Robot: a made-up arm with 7 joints.
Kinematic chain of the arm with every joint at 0, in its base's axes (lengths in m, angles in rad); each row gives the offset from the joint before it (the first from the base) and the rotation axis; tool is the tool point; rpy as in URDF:
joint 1: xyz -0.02 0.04 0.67 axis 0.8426 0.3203 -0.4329
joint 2: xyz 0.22 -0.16 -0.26 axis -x
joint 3: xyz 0 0.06 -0.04 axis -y
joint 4: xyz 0.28 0.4 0 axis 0.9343 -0.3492 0.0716
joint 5: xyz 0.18 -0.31 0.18 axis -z
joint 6: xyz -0.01 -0.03 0 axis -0.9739 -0.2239 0.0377
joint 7: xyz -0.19 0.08 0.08 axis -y
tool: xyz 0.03 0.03 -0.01 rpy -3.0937 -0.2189 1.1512
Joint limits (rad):
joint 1: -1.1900..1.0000
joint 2: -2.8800..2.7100
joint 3: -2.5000..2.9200
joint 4: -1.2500..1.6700
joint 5: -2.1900..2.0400
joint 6: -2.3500..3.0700
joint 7: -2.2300..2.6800
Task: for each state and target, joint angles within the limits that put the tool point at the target. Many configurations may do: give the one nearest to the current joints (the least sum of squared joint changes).
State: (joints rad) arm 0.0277 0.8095 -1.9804 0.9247 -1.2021 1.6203 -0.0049
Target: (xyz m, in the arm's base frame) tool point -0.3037 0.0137 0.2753
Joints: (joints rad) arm 0.2034 0.6509 -2.4920 0.8658 -0.9752 1.4045 0.0411
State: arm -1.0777 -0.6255 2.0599 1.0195 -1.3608 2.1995 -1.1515
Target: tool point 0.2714 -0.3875 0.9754
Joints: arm -0.4822 -0.9308 1.9524 0.6230 -1.1092 2.0389 -1.1557
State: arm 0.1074 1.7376 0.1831 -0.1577 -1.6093 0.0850 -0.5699
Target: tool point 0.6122 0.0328 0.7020
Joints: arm -0.7677 1.7546 -0.0692 0.3845 -1.5010 0.1056 -0.6509
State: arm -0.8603 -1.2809 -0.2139 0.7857 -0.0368 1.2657 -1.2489
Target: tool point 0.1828 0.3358 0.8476
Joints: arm -0.7447 -2.1212 -0.7090 1.2661 0.0016 1.3282 -1.2996
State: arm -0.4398 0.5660 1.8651 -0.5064 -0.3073 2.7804 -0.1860
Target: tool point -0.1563 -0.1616 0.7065
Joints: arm -0.6111 0.0970 2.0653 -0.3094 -0.4043 2.9203 -0.2164
